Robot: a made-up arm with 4 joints. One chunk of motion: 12 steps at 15 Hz.
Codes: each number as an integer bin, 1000 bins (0 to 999) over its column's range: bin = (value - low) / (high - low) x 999, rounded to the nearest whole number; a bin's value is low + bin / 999 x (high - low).
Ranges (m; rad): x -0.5..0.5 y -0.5..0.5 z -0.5..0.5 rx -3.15..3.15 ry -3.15..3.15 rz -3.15..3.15
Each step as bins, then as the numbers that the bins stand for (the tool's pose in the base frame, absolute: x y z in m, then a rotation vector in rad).
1 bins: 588 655 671 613 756 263
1 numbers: 0.0886 0.1557 0.1717 0.7158 1.6176 -1.4914
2 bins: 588 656 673 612 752 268
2 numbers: 0.0886 0.1567 0.1737 0.7095 1.5923 -1.4599
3 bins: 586 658 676 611 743 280
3 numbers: 0.0866 0.1587 0.1767 0.7032 1.5356 -1.3842
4 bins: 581 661 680 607 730 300
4 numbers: 0.0816 0.1617 0.1807 0.6779 1.4536 -1.2581
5 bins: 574 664 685 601 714 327
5 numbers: 0.0746 0.1647 0.1857 0.6401 1.3527 -1.0878
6 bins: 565 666 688 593 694 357
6 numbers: 0.0656 0.1667 0.1887 0.5896 1.2266 -0.8986
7 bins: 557 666 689 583 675 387
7 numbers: 0.0576 0.1667 0.1897 0.5266 1.1068 -0.7095
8 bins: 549 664 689 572 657 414
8 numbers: 0.0495 0.1647 0.1897 0.4572 0.9932 -0.5392
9 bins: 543 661 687 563 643 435
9 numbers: 0.0435 0.1617 0.1877 0.4005 0.9050 -0.4068
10 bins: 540 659 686 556 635 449
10 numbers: 0.0405 0.1597 0.1867 0.3563 0.8545 -0.3185
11 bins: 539 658 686 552 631 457
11 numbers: 0.0395 0.1587 0.1867 0.3311 0.8293 -0.2680
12 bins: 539 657 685 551 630 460
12 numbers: 0.0395 0.1577 0.1857 0.3248 0.8230 -0.2491
